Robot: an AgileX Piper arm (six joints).
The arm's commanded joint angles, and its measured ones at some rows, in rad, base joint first. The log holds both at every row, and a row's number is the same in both.
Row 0, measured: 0.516 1.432 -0.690 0.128 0.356 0.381
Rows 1 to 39, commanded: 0.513 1.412 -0.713 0.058 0.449 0.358; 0.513 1.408 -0.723 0.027 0.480 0.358; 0.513 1.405 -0.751 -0.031 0.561 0.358; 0.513 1.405 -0.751 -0.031 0.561 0.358; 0.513 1.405 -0.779 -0.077 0.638 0.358; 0.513 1.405 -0.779 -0.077 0.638 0.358; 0.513 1.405 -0.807 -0.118 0.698 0.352; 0.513 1.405 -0.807 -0.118 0.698 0.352; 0.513 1.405 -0.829 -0.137 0.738 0.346; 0.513 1.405 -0.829 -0.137 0.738 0.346; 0.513 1.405 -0.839 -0.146 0.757 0.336; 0.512 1.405 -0.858 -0.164 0.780 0.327; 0.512 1.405 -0.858 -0.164 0.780 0.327; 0.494 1.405 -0.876 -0.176 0.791 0.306; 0.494 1.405 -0.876 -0.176 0.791 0.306; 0.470 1.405 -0.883 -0.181 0.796 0.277; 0.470 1.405 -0.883 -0.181 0.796 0.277; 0.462 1.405 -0.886 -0.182 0.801 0.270; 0.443 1.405 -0.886 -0.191 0.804 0.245; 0.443 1.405 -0.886 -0.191 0.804 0.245; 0.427 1.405 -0.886 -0.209 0.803 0.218; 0.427 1.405 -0.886 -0.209 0.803 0.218; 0.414 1.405 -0.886 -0.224 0.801 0.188; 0.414 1.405 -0.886 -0.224 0.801 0.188; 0.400 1.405 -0.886 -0.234 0.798 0.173; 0.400 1.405 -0.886 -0.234 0.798 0.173; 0.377 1.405 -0.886 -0.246 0.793 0.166; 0.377 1.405 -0.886 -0.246 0.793 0.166; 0.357 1.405 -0.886 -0.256 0.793 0.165; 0.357 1.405 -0.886 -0.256 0.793 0.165; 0.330 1.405 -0.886 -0.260 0.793 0.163; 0.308 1.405 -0.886 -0.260 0.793 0.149; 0.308 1.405 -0.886 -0.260 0.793 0.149; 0.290 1.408 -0.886 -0.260 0.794 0.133; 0.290 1.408 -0.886 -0.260 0.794 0.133; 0.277 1.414 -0.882 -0.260 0.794 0.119; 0.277 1.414 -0.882 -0.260 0.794 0.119; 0.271 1.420 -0.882 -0.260 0.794 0.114; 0.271 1.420 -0.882 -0.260 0.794 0.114
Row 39, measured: 0.291 1.416 -0.880 -0.252 0.790 0.142
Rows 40 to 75, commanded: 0.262 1.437 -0.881 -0.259 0.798 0.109; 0.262 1.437 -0.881 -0.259 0.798 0.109; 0.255 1.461 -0.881 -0.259 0.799 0.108; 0.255 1.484 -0.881 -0.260 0.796 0.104; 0.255 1.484 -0.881 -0.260 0.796 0.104; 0.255 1.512 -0.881 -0.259 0.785 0.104; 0.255 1.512 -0.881 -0.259 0.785 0.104; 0.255 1.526 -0.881 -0.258 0.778 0.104; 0.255 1.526 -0.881 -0.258 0.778 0.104; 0.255 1.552 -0.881 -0.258 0.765 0.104; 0.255 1.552 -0.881 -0.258 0.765 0.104; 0.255 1.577 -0.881 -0.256 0.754 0.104; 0.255 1.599 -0.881 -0.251 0.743 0.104; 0.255 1.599 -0.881 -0.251 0.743 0.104; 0.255 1.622 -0.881 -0.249 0.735 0.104; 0.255 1.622 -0.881 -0.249 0.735 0.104; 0.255 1.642 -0.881 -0.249 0.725 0.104; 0.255 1.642 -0.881 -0.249 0.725 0.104; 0.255 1.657 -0.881 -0.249 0.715 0.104; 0.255 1.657 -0.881 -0.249 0.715 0.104; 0.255 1.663 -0.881 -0.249 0.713 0.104; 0.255 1.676 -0.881 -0.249 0.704 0.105; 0.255 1.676 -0.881 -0.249 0.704 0.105; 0.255 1.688 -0.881 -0.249 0.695 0.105; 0.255 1.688 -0.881 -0.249 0.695 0.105; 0.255 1.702 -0.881 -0.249 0.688 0.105; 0.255 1.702 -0.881 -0.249 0.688 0.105; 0.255 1.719 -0.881 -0.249 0.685 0.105; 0.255 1.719 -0.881 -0.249 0.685 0.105; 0.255 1.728 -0.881 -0.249 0.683 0.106; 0.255 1.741 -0.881 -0.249 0.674 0.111; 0.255 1.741 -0.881 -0.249 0.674 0.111; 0.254 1.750 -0.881 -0.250 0.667 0.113; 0.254 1.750 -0.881 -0.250 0.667 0.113; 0.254 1.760 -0.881 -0.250 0.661 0.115; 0.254 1.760 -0.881 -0.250 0.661 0.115
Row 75, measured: 0.259 1.745 -0.880 -0.246 0.674 0.113
